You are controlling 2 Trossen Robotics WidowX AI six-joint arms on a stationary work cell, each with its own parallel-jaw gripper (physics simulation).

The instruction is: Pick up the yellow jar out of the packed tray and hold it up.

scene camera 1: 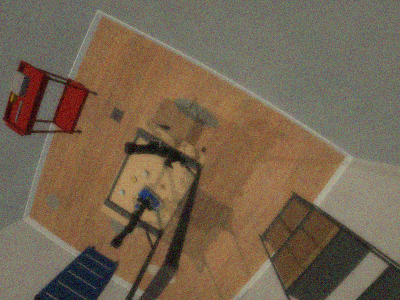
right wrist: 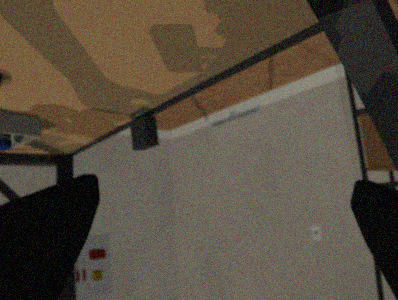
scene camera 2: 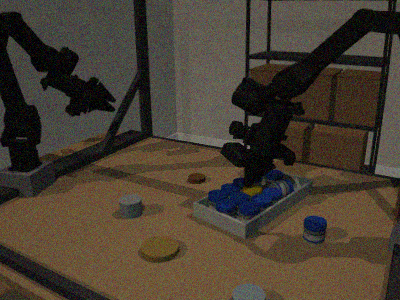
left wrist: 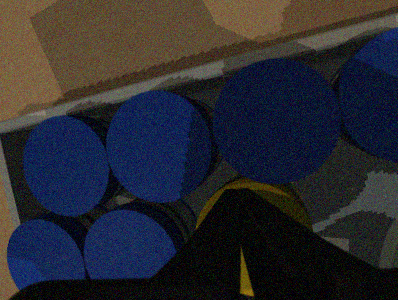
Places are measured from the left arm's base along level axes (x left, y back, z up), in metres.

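Pixels of known places: left gripper, fingertip midpoint: (scene camera 1: 148, 197) (scene camera 2: 246, 186) (left wrist: 236, 200); right gripper, fingertip midpoint: (scene camera 1: 177, 167) (right wrist: 226, 190) (scene camera 2: 115, 105); right arm's base, link origin: (scene camera 1: 155, 145) (scene camera 2: 25, 166).
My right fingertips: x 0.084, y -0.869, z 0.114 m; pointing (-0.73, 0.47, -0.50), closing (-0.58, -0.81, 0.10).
Observation:
Ahead of a thing's pixels: the offset from my right fingertips to its middle. "pt": to the spot under its first point.
The yellow jar @(dx -0.007, dy +0.517, dz -0.134 m) (scene camera 2: 254, 191) (left wrist: 295, 205) stands in the grey tray (scene camera 2: 220, 223) (left wrist: 205, 70), packed among blue-lidded jars (scene camera 2: 248, 207) (left wrist: 157, 145); its yellow lid shows and its body is hidden. My left gripper (scene camera 2: 251, 183) (left wrist: 236, 200) points down with its fingertips together at the yellow lid, covering much of it in the left wrist view; it is shut and holds nothing. Whether the tips touch the lid, I cannot tell. My right gripper (scene camera 2: 113, 102) (right wrist: 226, 190) is open and empty, high above the table and away from the tray.
A loose blue-lidded jar @(dx +0.025, dy +0.692, dz -0.138 m) (scene camera 2: 315, 230) stands beside the tray. A grey cylinder @(dx +0.202, dy +0.341, dz -0.141 m) (scene camera 2: 131, 206), a yellow disc @(dx +0.253, dy +0.499, dz -0.152 m) (scene camera 2: 160, 249), a brown disc @(dx -0.024, dy +0.323, dz -0.152 m) (scene camera 2: 196, 178) and another grey cylinder @(pt dx +0.254, dy +0.706, dz -0.134 m) (scene camera 2: 248, 292) are on the table. A dark frame post (scene camera 2: 142, 70) rises behind.

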